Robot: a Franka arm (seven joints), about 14 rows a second.
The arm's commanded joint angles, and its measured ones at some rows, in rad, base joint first. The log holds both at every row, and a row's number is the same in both.
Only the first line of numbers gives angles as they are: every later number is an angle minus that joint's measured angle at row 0.
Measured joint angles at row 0:
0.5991 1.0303 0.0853 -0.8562 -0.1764 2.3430 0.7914
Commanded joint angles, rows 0 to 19:
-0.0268 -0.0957 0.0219 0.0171 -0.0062 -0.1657 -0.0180
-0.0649 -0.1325 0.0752 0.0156 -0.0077 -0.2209 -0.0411
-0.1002 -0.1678 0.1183 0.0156 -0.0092 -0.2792 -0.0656
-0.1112 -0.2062 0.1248 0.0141 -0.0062 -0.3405 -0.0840
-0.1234 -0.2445 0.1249 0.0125 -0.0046 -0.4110 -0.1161
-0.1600 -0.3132 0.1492 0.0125 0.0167 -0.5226 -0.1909
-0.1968 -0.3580 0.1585 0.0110 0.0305 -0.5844 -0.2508
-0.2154 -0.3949 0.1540 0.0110 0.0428 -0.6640 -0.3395
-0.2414 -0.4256 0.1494 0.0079 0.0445 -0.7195 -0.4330
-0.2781 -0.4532 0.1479 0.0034 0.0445 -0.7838 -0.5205
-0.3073 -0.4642 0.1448 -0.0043 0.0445 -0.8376 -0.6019
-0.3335 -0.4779 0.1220 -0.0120 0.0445 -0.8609 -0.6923
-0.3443 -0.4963 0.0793 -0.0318 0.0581 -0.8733 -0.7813
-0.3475 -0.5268 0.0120 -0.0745 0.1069 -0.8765 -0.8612
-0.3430 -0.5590 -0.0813 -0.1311 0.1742 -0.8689 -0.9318
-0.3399 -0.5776 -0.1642 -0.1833 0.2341 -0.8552 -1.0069
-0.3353 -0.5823 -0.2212 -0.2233 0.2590 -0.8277 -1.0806
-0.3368 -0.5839 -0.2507 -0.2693 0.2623 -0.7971 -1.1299
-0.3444 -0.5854 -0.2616 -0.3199 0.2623 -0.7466 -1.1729
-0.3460 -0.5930 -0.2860 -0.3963 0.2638 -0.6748 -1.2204
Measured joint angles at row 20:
-0.3612 -0.5310 -0.2492 -0.2203 0.2414 -0.7880 -1.1367
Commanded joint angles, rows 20 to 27:
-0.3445 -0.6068 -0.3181 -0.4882 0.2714 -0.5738 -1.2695
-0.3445 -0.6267 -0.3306 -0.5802 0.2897 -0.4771 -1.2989
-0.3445 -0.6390 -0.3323 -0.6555 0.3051 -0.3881 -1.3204
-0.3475 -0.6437 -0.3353 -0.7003 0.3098 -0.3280 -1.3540
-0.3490 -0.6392 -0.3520 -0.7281 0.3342 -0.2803 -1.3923
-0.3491 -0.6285 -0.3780 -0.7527 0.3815 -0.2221 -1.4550
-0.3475 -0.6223 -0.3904 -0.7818 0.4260 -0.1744 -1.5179
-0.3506 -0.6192 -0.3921 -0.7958 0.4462 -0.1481 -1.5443
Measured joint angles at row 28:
-0.3619 -0.5604 -0.3781 -0.7247 0.4014 -0.1889 -1.4788
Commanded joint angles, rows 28 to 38:
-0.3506 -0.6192 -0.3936 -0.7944 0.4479 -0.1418 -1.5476
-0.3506 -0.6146 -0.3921 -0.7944 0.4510 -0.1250 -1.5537
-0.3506 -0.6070 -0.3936 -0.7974 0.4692 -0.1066 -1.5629
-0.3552 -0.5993 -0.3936 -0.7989 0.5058 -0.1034 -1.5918
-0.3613 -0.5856 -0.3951 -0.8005 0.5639 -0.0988 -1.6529
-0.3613 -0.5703 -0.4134 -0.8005 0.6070 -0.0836 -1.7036
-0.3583 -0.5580 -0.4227 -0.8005 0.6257 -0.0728 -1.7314
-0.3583 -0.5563 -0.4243 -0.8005 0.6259 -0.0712 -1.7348
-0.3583 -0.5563 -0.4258 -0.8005 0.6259 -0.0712 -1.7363
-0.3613 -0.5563 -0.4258 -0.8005 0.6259 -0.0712 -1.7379
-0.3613 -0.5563 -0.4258 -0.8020 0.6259 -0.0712 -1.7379
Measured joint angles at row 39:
-0.3647 -0.5436 -0.4203 -0.7959 0.5928 -0.0845 -1.6985
